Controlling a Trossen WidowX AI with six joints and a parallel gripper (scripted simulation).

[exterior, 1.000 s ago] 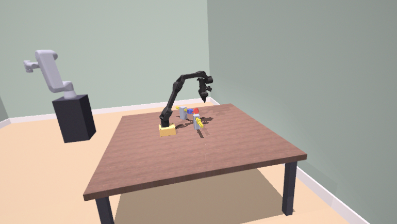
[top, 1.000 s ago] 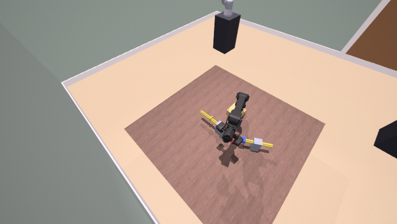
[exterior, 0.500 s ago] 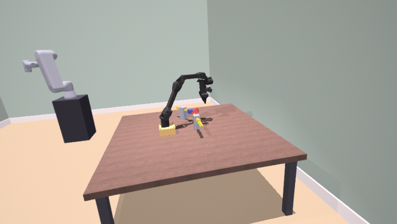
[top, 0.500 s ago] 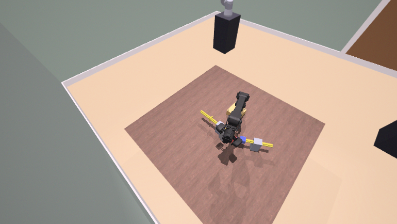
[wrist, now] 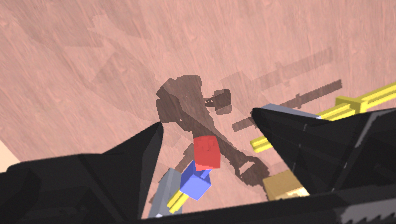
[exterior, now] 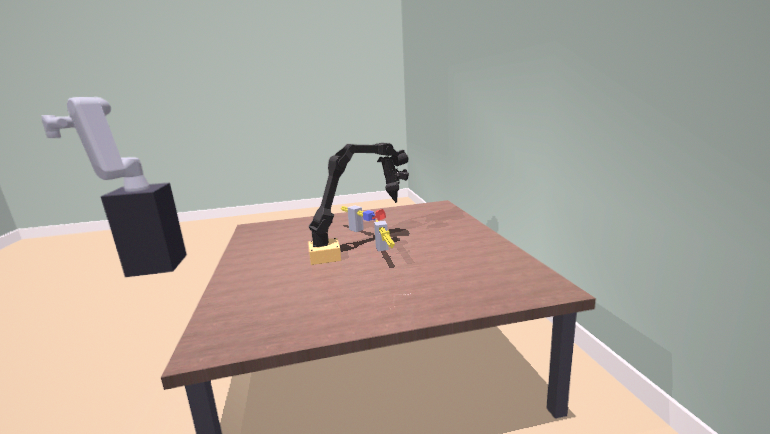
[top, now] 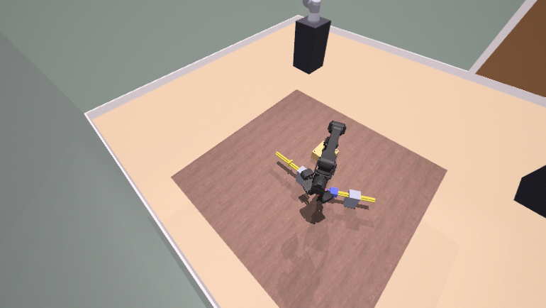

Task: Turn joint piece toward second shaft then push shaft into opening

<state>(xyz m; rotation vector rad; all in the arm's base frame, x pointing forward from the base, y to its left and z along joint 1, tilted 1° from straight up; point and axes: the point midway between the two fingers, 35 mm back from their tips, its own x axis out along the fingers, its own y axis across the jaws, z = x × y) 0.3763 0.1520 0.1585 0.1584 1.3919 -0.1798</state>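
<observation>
My gripper tip is 8 cm past the red square joint piece, 2 cm to the right of it and 7 cm above it.
</observation>
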